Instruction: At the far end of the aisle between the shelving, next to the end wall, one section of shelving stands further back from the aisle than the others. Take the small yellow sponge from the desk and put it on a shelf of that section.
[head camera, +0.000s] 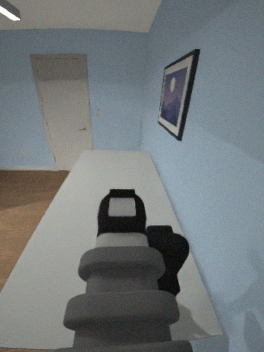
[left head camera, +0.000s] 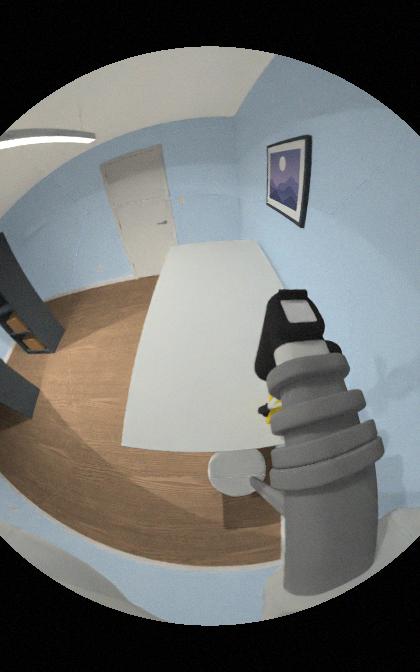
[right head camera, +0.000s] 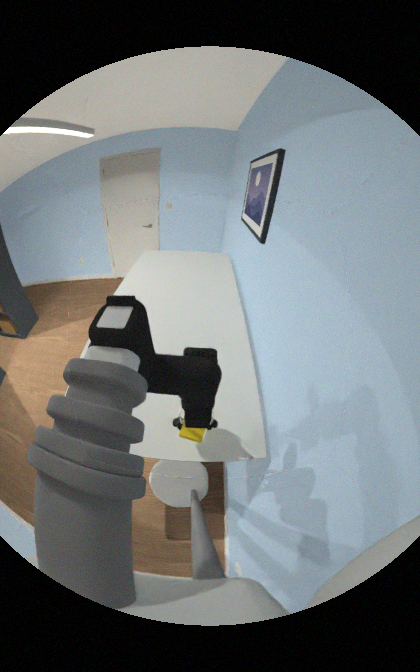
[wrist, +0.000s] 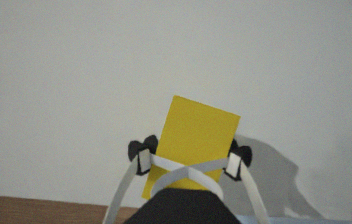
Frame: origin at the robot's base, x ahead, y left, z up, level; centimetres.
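Seen in the pictures: gripper, fingertip midpoint: (wrist: 189, 148).
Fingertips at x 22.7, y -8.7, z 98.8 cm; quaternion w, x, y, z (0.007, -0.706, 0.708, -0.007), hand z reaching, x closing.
A point is followed by its place in that frame.
The small yellow sponge (left head camera: 273, 416) (right head camera: 192, 434) (wrist: 197, 130) {y -9.4, x 25.4, z 103.6 cm} is between the two dark fingertips, tilted slightly in the wrist view. My gripper (right head camera: 195, 425) (wrist: 189, 148) {y -8.7, x 22.7, z 98.8 cm} is shut on it and holds it over the near end of the white desk (head camera: 55, 280) {y 24.9, x 30.7, z 92.2 cm} (left head camera: 200, 350) (right head camera: 190, 290) (wrist: 75, 75) {y 8.2, x 31.1, z 92.3 cm}. A shadow falls on the desk to the right of the sponge. In the head camera view the arm hides the sponge. Dark grey shelving (left head camera: 31, 295) (right head camera: 17, 292) shows in part at the left edge; I cannot tell which section stands further back.
A blue wall with a framed picture (head camera: 178, 95) {y -32.9, x 99.0, z 153.9 cm} (left head camera: 289, 180) (right head camera: 263, 195) runs along the desk's right side. A closed door (head camera: 64, 110) {y 103.9, x 278.0, z 122.9 cm} (left head camera: 140, 210) (right head camera: 131, 210) is beyond the desk. Wooden floor (left head camera: 95, 380) lies between desk and shelving. A pale round disc (left head camera: 236, 467) (right head camera: 179, 477) is near the desk's front edge.
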